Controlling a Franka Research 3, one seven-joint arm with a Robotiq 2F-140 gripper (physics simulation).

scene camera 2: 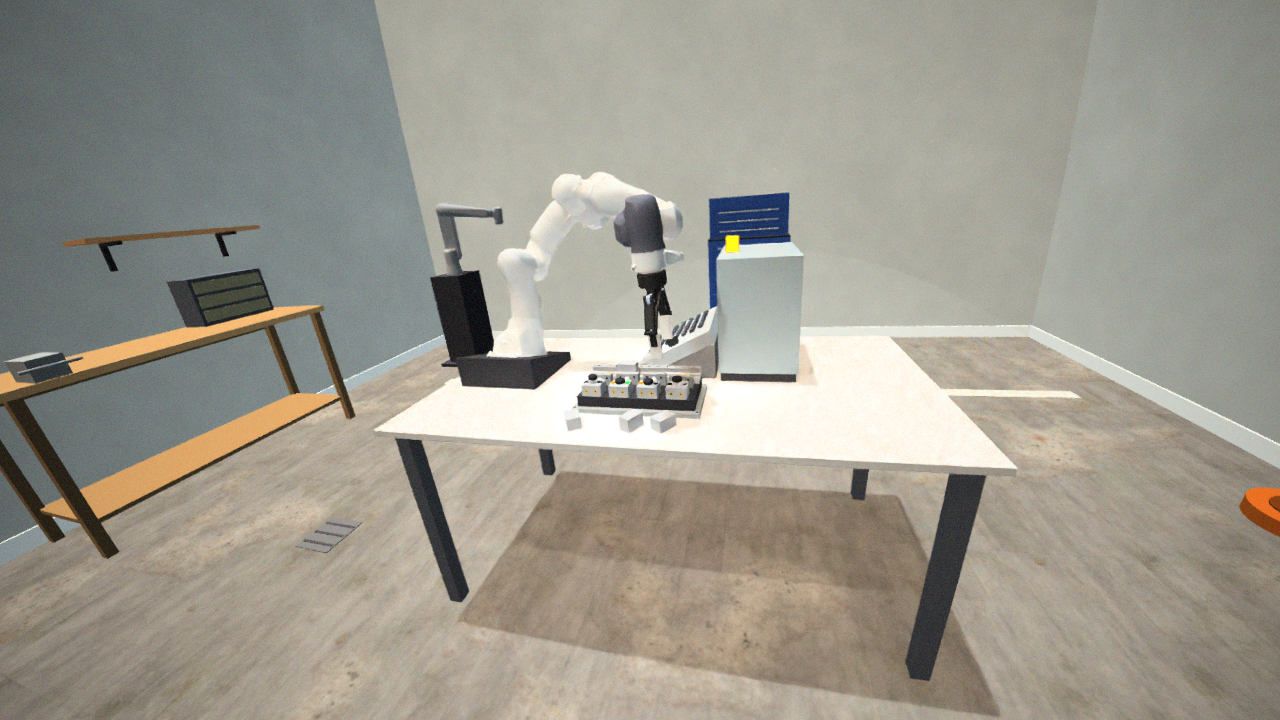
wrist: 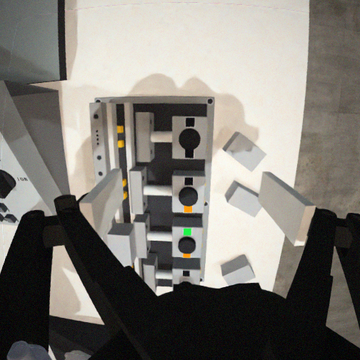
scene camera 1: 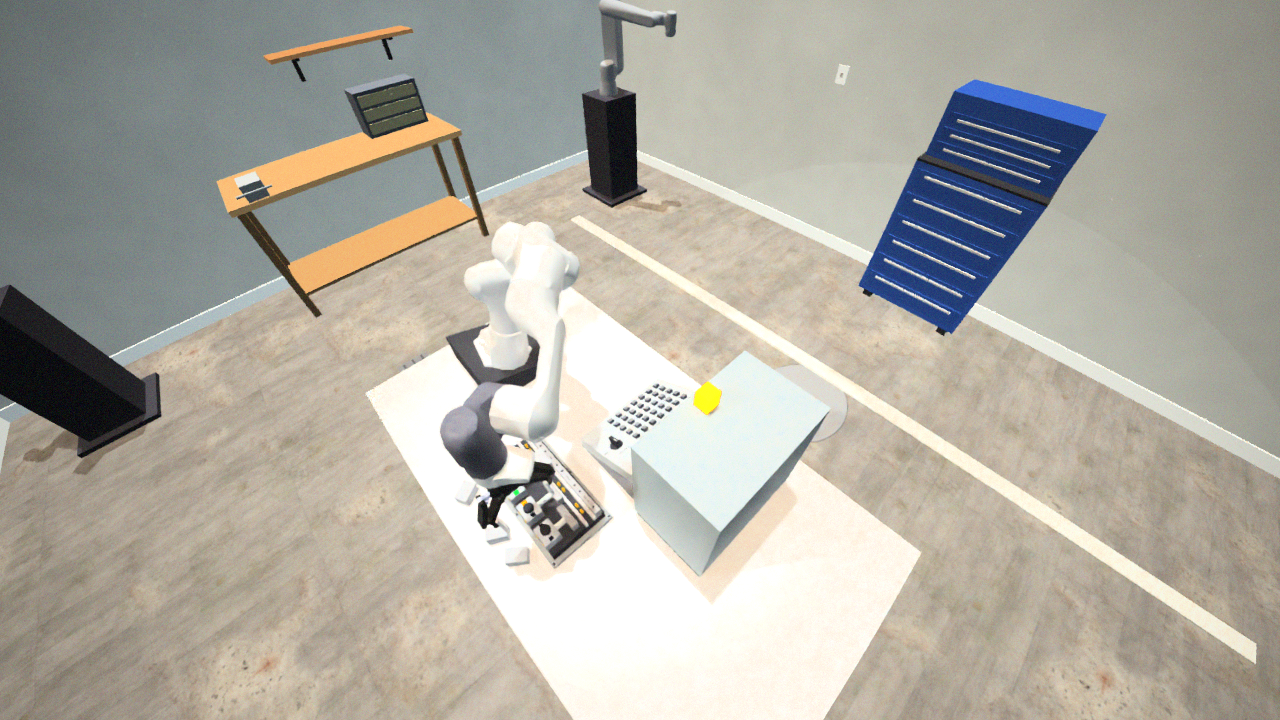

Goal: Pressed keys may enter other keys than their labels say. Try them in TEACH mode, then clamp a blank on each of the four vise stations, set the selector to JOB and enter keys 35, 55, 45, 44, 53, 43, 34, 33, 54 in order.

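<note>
My gripper (scene camera 1: pixel 516 492) (scene camera 2: pixel 657 338) (wrist: pixel 192 185) is open and empty above the vise fixture (scene camera 1: pixel 581 537) (scene camera 2: pixel 640 411) (wrist: pixel 210 120), its fingers spread across it. In the wrist view a blank (wrist: pixel 121 237) sits at the third station from the top, by its jaw; that station's green lamp (wrist: pixel 187 232) is lit. Orange lamps show at the second and third stations. Three loose grey blanks lie beside the fixture: one (scene camera 1: pixel 516 555) (scene camera 2: pixel 662 421) (wrist: pixel 245 150), another (scene camera 1: pixel 494 534) (scene camera 2: pixel 631 420) (wrist: pixel 243 197), and a third (scene camera 1: pixel 465 490) (scene camera 2: pixel 572 419) (wrist: pixel 238 270). The selector (scene camera 1: pixel 615 442) (wrist: pixel 6 184) is partly cut off in the wrist view; its setting is unclear.
The sloped key console (scene camera 1: pixel 601 456) (scene camera 2: pixel 702 344) (wrist: pixel 37 165) stands beside the fixture. A tall pale cabinet (scene camera 1: pixel 729 438) (scene camera 2: pixel 759 313) with a yellow cube (scene camera 1: pixel 707 397) (scene camera 2: pixel 732 243) on top adjoins it. The table edge lies just beyond the loose blanks.
</note>
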